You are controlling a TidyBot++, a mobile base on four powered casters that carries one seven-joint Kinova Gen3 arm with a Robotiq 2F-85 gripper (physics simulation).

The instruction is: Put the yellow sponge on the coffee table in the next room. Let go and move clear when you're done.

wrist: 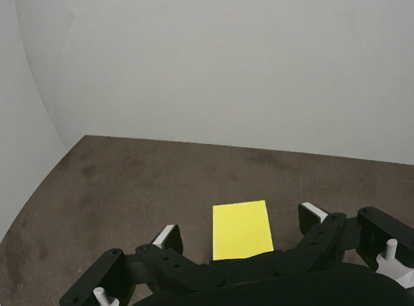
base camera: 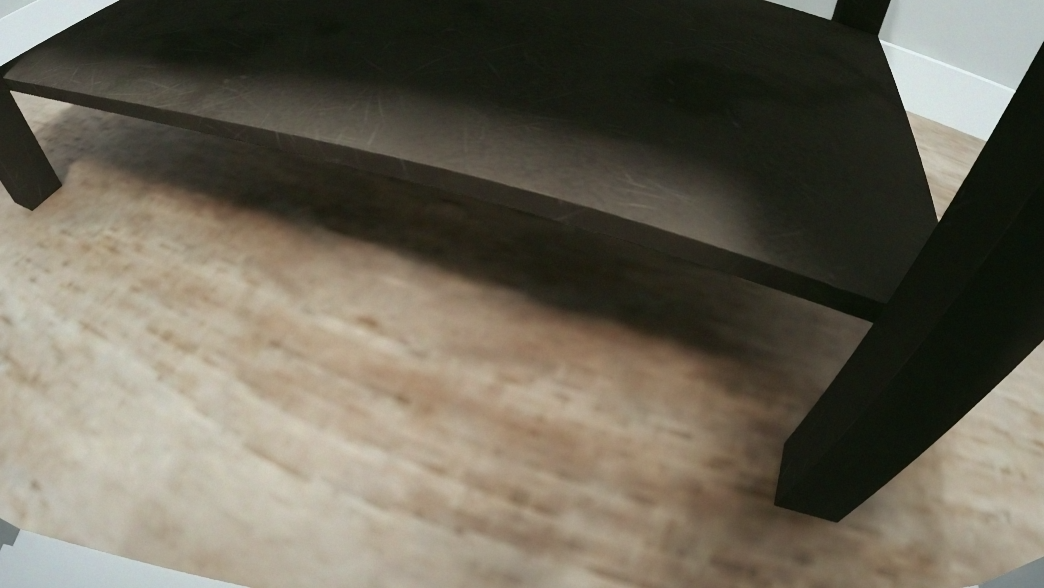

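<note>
The yellow sponge [wrist: 242, 230] lies on the brown top of the coffee table [wrist: 125, 175] in the wrist view, its near end hidden behind the gripper's body. My gripper [wrist: 240, 228] is open and empty, its fingertips wide apart to the left and right of the sponge, touching neither side. It appears to be above the table top. In the base camera view the coffee table's dark lower shelf [base camera: 438, 146] and legs show; the sponge and the gripper do not show there.
A thick dark table leg [base camera: 905, 350] stands close at the right in the base camera view, and another leg [base camera: 25, 160] stands at the left. A pale wall [wrist: 225, 75] rises behind the table top's far edge. The wooden floor [base camera: 292, 409] lies in front of the shelf.
</note>
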